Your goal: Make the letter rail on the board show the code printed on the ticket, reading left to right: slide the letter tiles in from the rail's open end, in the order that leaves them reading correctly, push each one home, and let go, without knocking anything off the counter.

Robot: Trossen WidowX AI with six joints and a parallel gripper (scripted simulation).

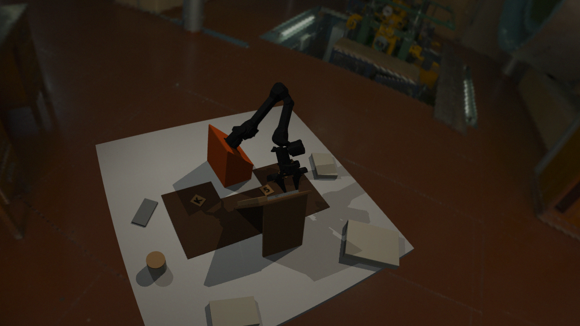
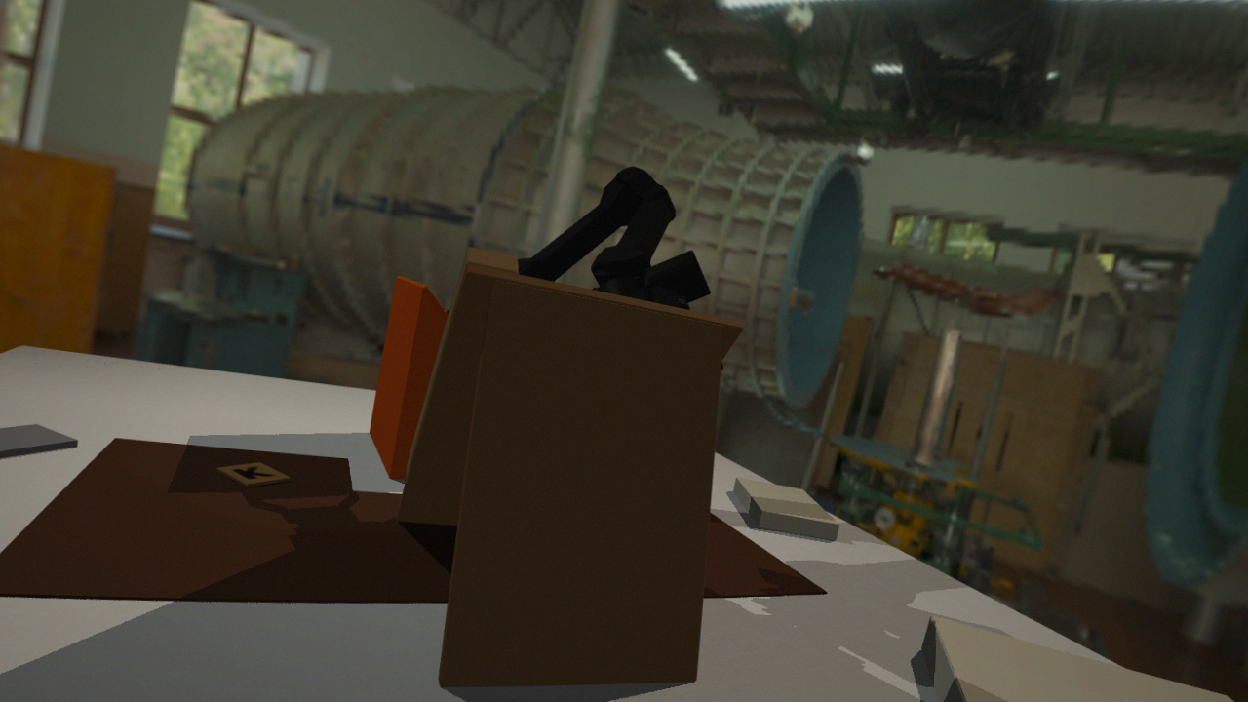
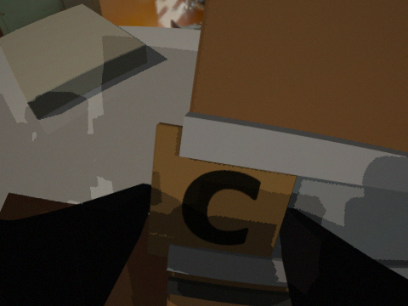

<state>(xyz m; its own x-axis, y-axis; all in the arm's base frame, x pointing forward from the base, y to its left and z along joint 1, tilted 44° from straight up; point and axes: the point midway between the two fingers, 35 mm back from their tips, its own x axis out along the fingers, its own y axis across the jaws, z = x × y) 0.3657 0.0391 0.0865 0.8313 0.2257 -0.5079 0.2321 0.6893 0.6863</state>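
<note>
Now: the white ticket 80 mm behind my gripper tip, 100 mm to the right of it and 70 mm below it. From my gripper tip the other things lie so: c tile right at my gripper tip; then k tile 290 mm behind, 320 mm to the right, 160 mm below; then dark brown mat 190 mm behind, 110 mm to the right, 170 mm below.
</note>
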